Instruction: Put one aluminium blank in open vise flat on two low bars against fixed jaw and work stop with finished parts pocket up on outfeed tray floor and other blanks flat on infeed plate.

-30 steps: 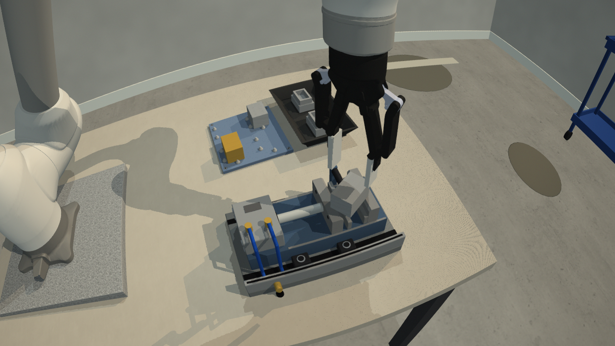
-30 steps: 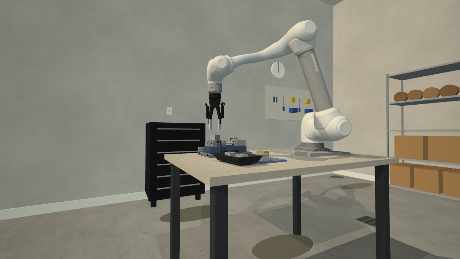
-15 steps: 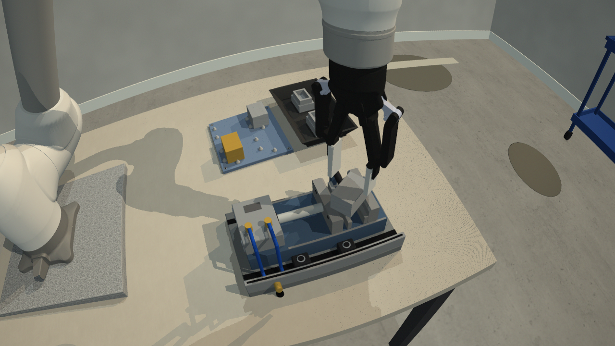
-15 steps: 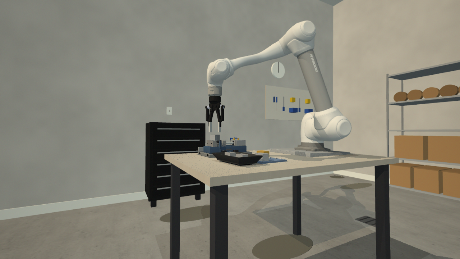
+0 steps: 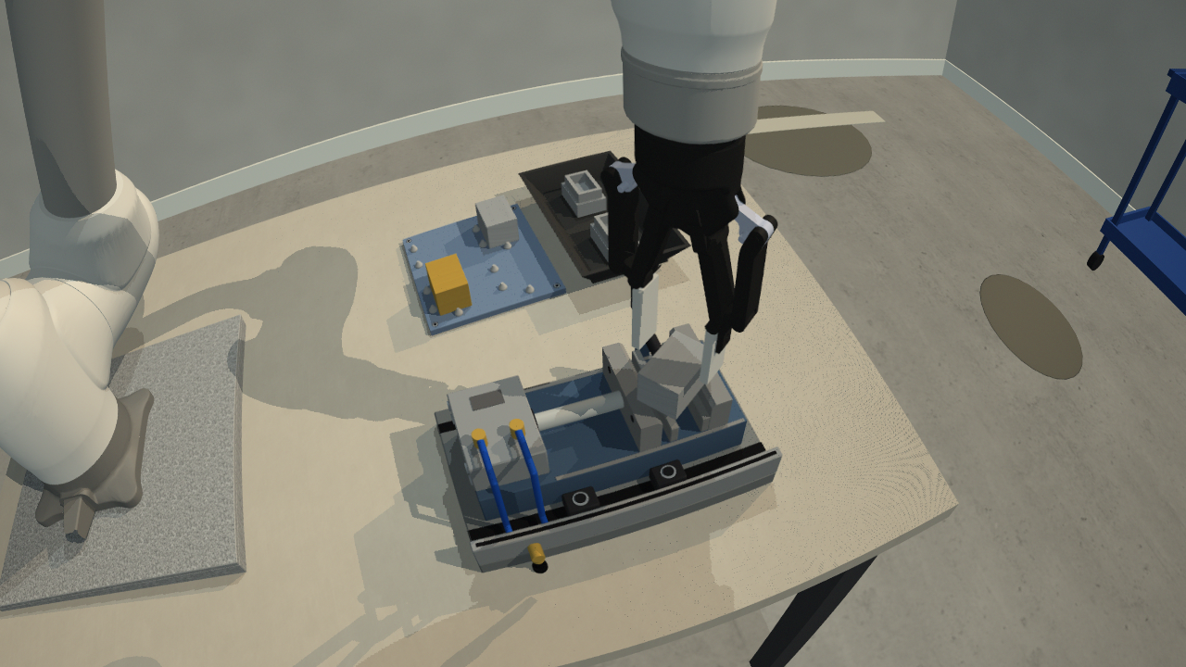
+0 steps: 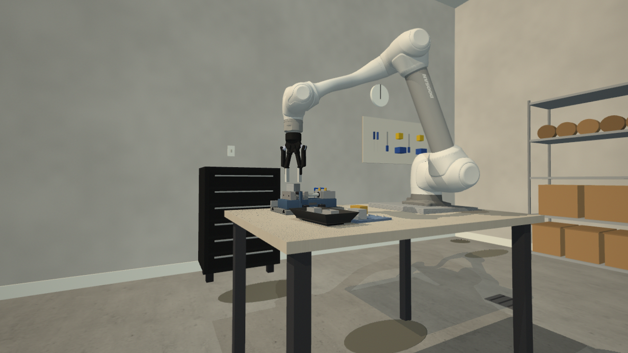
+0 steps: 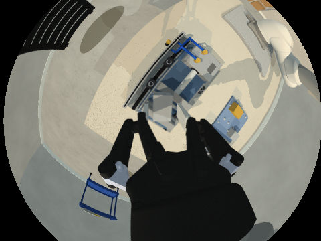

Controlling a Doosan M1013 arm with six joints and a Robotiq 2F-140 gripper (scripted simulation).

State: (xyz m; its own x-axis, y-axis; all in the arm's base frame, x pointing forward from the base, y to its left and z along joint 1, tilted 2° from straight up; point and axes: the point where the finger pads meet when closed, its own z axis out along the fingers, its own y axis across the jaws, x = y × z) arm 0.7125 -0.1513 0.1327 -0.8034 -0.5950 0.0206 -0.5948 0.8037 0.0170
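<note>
Now: hand 6 cm above the aluminium blank. Also, from my hand: fixed jaw (3 cm ahead, 2 cm to the left, 9 cm below); then work stop (6 cm to the left, 8 cm below); then moving jaw (3 cm behind, 2 cm to the left, 9 cm below).
</note>
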